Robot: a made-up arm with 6 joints.
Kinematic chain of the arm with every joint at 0, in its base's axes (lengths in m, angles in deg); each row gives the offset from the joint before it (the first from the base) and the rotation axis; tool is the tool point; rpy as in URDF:
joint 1: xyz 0.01 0 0.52 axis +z
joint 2: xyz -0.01 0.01 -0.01 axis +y
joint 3: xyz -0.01 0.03 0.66 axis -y
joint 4: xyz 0 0 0.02 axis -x
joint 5: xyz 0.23 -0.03 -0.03 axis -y
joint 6: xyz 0 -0.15 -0.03 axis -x
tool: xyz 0 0.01 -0.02 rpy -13.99 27.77 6.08
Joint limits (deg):
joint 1: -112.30..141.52
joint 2: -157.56..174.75
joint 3: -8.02..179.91
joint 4: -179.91..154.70
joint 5: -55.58..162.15
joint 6: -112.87..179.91
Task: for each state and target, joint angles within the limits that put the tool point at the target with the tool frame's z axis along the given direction. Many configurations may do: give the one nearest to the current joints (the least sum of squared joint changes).
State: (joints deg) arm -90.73 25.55 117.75 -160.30 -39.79 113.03
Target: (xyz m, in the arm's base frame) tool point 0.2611 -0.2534 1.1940 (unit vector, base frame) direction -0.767 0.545 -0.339
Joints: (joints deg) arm -87.99 39.23 149.45 -179.91 -50.19 105.72
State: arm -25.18 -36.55 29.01 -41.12 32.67 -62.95
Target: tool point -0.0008 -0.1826 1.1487 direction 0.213 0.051 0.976
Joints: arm -46.49 -8.57 -3.42 7.20 13.77 -14.29
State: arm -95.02 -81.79 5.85 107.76 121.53 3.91
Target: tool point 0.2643 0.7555 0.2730 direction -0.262 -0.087 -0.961
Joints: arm -97.90 -126.21 -8.02 130.44 139.76 -25.09
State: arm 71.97 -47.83 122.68 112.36 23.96 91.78
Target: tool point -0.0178 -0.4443 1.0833 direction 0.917 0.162 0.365
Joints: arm 96.66 -9.95 137.43 117.23 -25.34 108.29
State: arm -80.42 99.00 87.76 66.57 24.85 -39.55
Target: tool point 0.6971 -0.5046 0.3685 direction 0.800 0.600 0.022
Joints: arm -34.59 116.10 105.71 92.73 7.17 -26.43
